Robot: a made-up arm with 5 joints.
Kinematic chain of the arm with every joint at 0, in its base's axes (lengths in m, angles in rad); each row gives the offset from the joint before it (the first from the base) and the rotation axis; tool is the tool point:
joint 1: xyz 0 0 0.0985 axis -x
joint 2: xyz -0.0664 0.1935 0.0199 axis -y
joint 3: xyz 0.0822 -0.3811 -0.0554 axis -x
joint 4: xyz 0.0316 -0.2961 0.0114 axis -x
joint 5: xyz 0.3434 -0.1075 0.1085 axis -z
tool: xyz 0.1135 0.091 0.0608
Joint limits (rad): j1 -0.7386..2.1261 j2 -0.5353..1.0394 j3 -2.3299..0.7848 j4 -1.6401..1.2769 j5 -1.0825..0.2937
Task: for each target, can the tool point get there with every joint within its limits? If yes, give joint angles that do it. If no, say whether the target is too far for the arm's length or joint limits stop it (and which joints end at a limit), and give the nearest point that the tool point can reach.
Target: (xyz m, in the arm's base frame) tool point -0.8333 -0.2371 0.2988
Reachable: no: joint limits stop it (at a limit: joint 2, joint 3, joint 5) | nearest point -0.1279 -0.4929 0.5149 | short by 0.781 m
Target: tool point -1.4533 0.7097 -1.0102
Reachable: no: too far | nearest point 0.0362 0.2925 -0.5146 | short by 1.624 m
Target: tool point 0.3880 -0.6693 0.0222
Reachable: yes | joints -0.3930 0.4968 -0.2237 -1.3303 -0.7477
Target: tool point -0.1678 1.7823 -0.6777
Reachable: no: too far | nearest point -0.0578 0.7900 0.0408 | short by 1.230 m
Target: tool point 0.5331 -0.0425 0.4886
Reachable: yes | joints 1.1328 0.5028 -1.3026 0.8651 0.0712
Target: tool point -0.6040 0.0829 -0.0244
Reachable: no: joint limits stop it (at a limit: joint 1, joint 2, joint 3, joint 5) | nearest point -0.0812 0.5821 0.0362 | short by 0.725 m
